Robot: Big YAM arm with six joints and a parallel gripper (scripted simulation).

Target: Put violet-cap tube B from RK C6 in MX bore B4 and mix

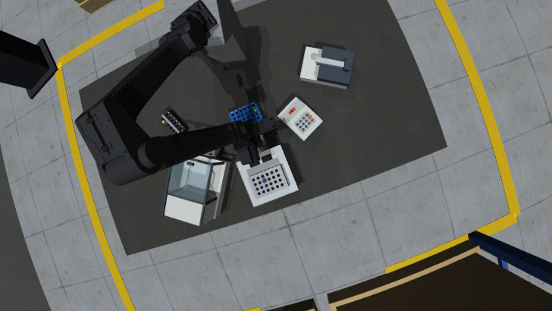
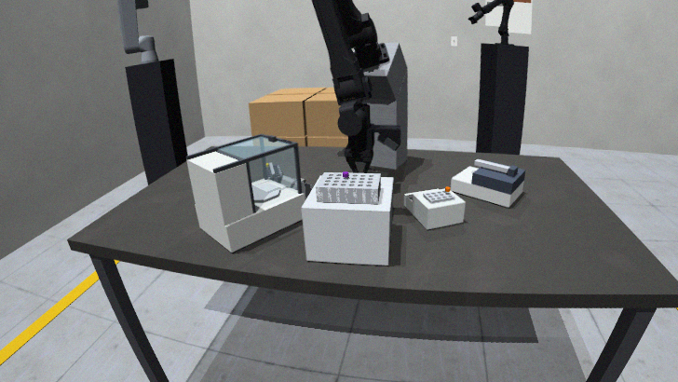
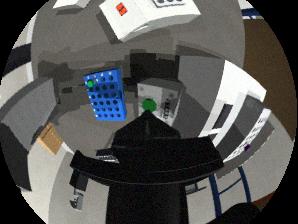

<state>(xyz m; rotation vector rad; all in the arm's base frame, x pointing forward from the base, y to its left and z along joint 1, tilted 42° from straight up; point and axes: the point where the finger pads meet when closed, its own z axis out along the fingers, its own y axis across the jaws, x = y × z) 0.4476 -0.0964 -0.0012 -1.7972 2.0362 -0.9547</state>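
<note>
My hand is 30 mm above the green start key. Also, from my hand: dry block DB 50 mm ahead, 190 mm to the left, 70 mm below; then blue tube rack RK 100 mm behind, 20 mm to the left, 80 mm below; then green-capped tube 100 mm behind, 70 mm to the left, 70 mm below.
</note>
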